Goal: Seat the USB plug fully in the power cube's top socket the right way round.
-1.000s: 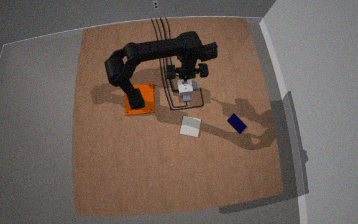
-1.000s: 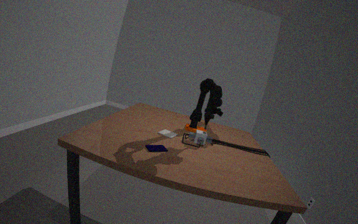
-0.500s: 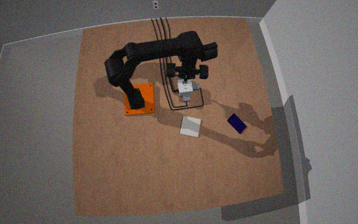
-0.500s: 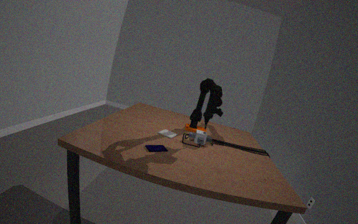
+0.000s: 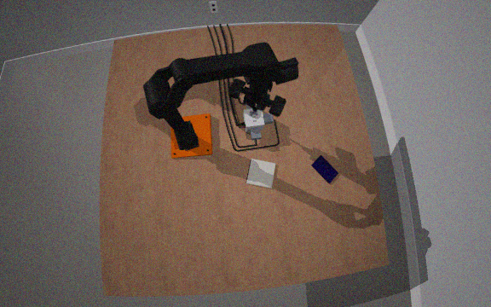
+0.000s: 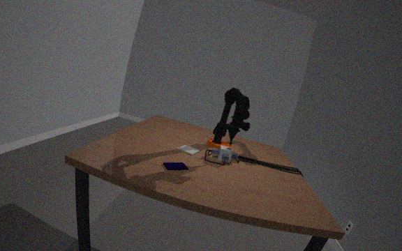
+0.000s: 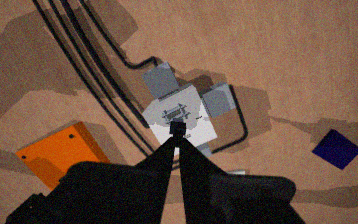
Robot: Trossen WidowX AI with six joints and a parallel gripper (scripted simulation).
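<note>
My gripper tip is 2 cm above the dark USB plug. Round my gripper tip: flat white block 24 cm to the right, 13 cm below, 4 cm behind; then dark blue block 31 cm to the right, 25 cm ahead, 13 cm below.
</note>
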